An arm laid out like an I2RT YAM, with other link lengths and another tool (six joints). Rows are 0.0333 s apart.
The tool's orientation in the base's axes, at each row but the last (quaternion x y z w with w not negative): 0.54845 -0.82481 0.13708 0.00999; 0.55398 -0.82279 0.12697 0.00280; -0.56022 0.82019 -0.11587 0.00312; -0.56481 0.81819 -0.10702 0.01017; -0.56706 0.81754 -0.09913 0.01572; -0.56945 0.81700 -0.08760 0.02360; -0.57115 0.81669 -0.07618 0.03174; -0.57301 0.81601 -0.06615 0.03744
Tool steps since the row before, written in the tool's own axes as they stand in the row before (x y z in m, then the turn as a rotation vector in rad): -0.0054 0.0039 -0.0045 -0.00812 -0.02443 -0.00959; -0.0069 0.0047 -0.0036 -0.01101 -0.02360 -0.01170; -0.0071 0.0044 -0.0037 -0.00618 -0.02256 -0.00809; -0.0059 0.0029 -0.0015 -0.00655 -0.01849 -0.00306; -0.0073 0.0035 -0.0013 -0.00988 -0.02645 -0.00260; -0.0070 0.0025 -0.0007 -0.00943 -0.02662 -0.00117; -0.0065 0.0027 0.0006 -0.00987 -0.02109 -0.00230; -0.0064 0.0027 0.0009 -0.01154 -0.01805 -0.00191
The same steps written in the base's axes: -0.0020 0.0073 0.0026 0.02412 0.00078 0.01313; -0.0021 0.0087 0.0015 0.02419 0.00416 0.01458; -0.0019 0.0087 0.0019 0.02192 -0.00060 0.01147; -0.0007 0.0067 0.0003 0.01900 0.00030 0.00576; -0.0008 0.0082 0.0000 0.02760 0.00065 0.00645; 0.0000 0.0075 -0.0002 0.02780 0.00000 0.00510; -0.0002 0.0069 -0.0013 0.02266 0.00237 0.00531; -0.0002 0.0069 -0.0014 0.02046 0.00493 0.00444
